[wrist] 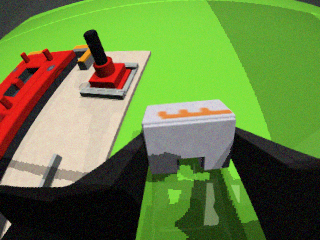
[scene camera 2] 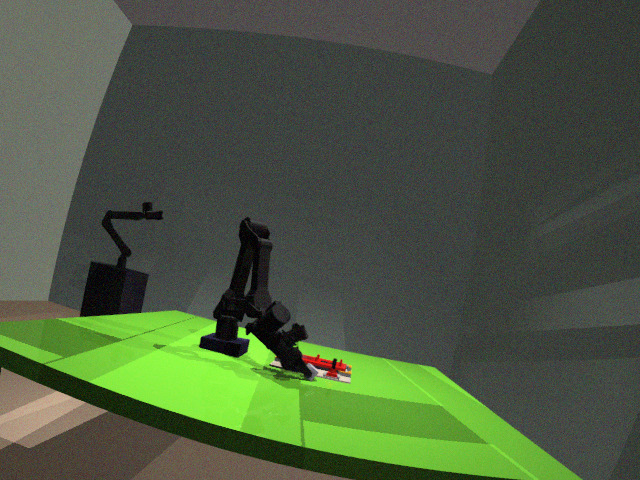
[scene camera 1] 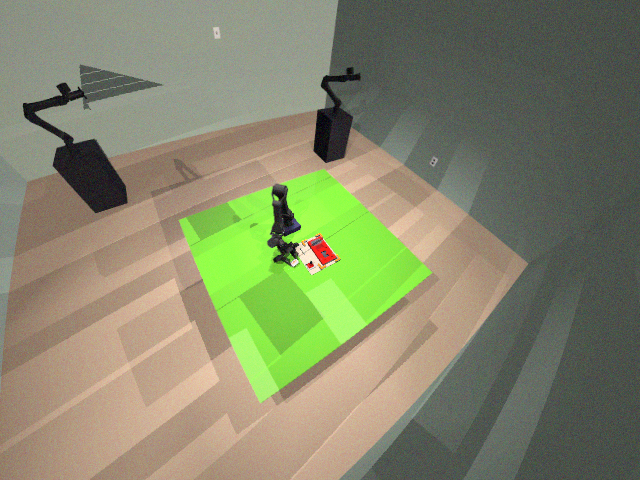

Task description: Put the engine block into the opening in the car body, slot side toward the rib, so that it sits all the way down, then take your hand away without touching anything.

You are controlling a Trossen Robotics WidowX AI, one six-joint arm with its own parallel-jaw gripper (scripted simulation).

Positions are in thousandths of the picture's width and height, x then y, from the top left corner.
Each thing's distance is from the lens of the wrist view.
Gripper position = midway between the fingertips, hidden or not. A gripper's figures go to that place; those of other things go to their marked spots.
my gripper (wrist: 583,565): 10 cm
engine block (wrist: 642,540): 8 cm
